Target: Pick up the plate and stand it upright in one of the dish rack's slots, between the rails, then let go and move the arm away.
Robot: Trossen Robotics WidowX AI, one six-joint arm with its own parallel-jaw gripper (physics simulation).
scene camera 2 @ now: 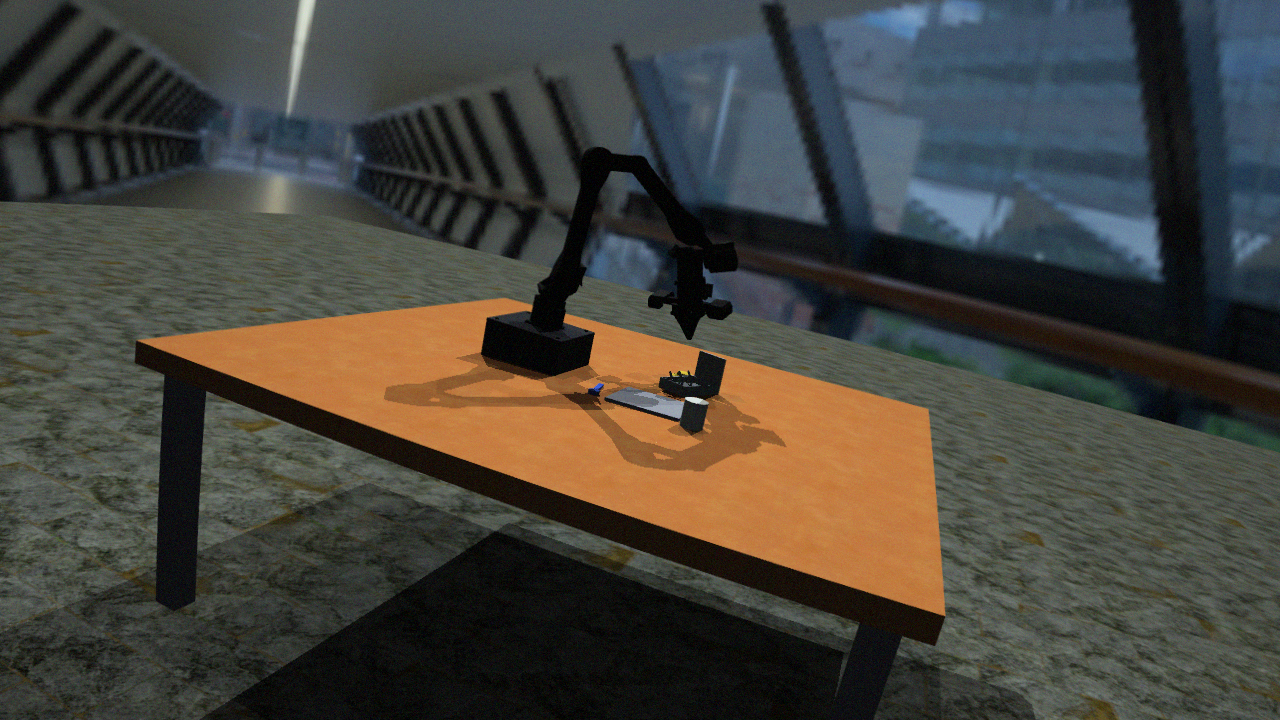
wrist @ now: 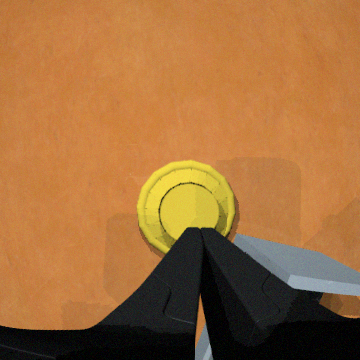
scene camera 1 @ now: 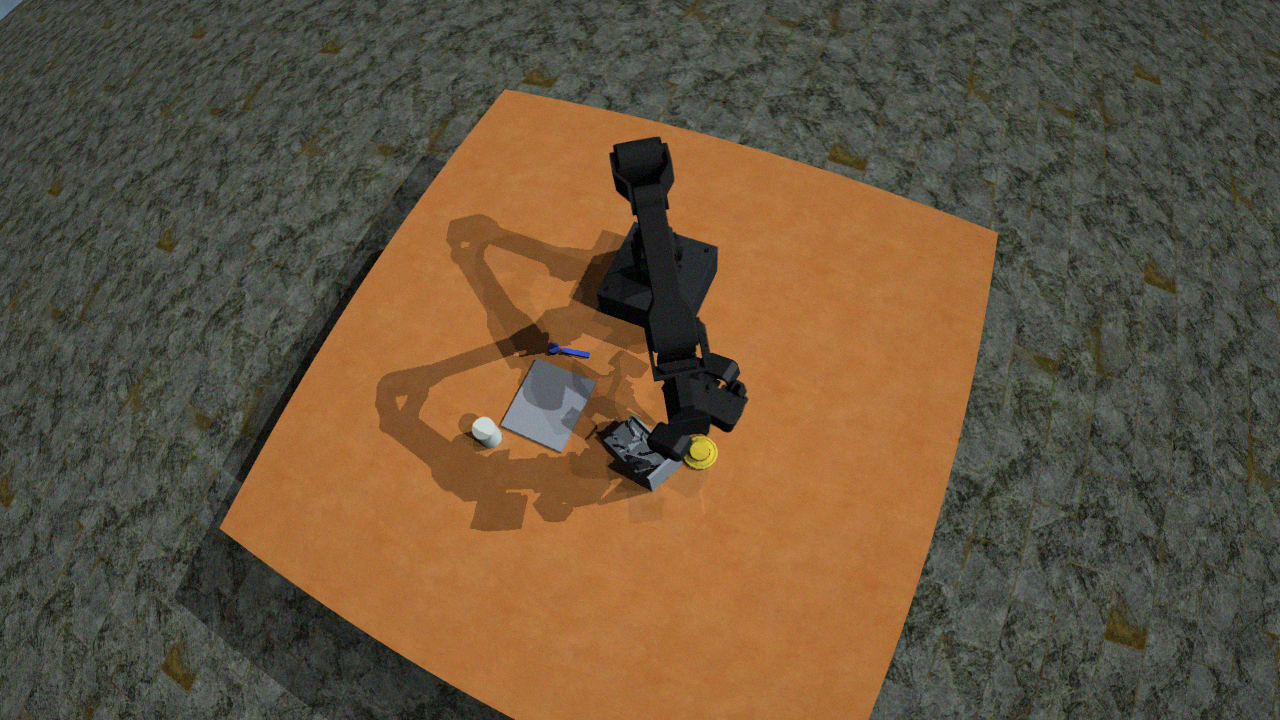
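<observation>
The yellow plate lies flat on the table, close beside the grey dish rack. In the scene camera 2 view a bit of the plate shows behind the rack. The dish rack has a tall end wall and short rails; part of its wall shows at the right of the wrist view. My gripper is shut and empty, pointing down, well above the table. In the wrist view its fingertips overlap the plate's near edge. The arm hides part of the rack in the scene camera 1 view.
A flat grey board lies beside the rack. A white cylinder stands at the board's far side from the rack. A small blue object lies between the board and the arm's base.
</observation>
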